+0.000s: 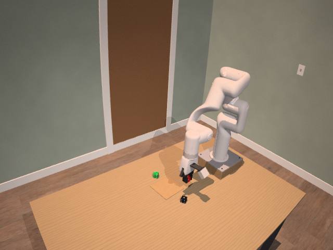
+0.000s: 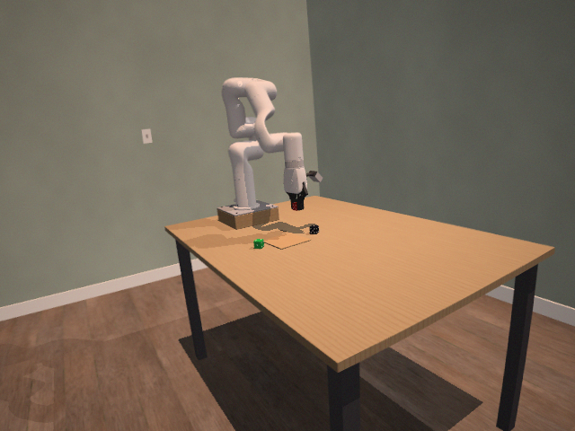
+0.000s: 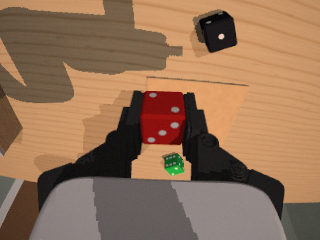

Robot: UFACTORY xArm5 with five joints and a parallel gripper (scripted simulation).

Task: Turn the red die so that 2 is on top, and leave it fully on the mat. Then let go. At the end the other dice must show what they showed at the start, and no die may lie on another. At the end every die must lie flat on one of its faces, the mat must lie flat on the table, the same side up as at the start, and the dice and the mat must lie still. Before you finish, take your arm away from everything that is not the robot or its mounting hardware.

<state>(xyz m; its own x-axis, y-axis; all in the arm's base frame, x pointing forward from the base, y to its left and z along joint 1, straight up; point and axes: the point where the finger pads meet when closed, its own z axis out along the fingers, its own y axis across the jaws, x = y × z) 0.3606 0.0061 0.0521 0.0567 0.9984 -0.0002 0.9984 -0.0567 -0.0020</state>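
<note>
My hand is 12 cm above the tan mat, 11 cm to the left of it and 4 cm short of it. Also, from my hand: red die 1 cm below; black die 11 cm below, 6 cm ahead, 3 cm to the left; green die 22 cm to the right, 11 cm below, 1 cm ahead.
</note>
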